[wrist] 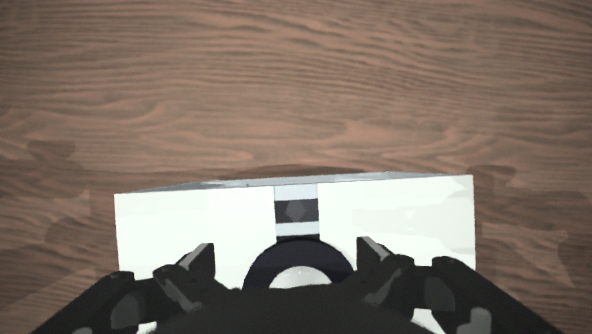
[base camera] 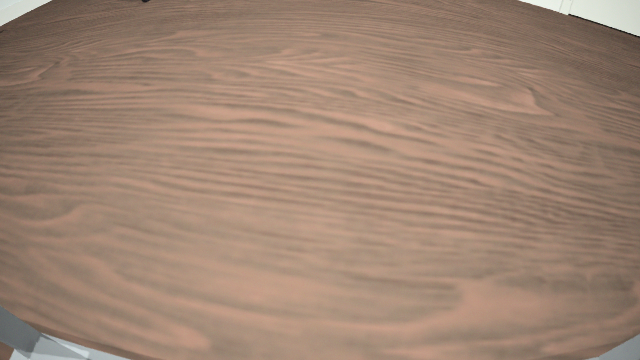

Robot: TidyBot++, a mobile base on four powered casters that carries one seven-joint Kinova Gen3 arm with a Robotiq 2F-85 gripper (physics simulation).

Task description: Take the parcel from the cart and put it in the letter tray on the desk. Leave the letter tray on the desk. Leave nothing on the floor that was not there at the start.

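Frame: origin at the arm's base, x ahead, y left, z up, level; metres.
Seen in the pictures: gripper, fingertip midpoint: [wrist: 286,255].
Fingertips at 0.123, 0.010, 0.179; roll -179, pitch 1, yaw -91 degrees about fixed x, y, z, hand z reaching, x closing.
A point is followed by its place in that frame, as x, y, z.
My gripper [wrist: 286,255] {0.123, 0.010, 0.179} is open in the wrist view, its two black fingers wide apart with nothing between them. It hangs over the white top of my own mobile base [wrist: 190,220] {0.110, 0.144, -0.014}. The parcel, the cart, the letter tray and the desk do not show in either view.
Brown wood-grain floor [base camera: 320,175] {0.462, 0.007, -0.397} [wrist: 300,75] {0.433, -0.035, -0.397} stretches ahead of the base. Pale wall parts [base camera: 600,12] {1.862, -1.583, -0.323} [base camera: 20,9] {1.933, 2.085, -0.358} show at the top right and top left corners of the base camera view. A small dark thing [base camera: 145,1] {1.539, 0.833, -0.390} is cut off at the top edge, too little of it to name.
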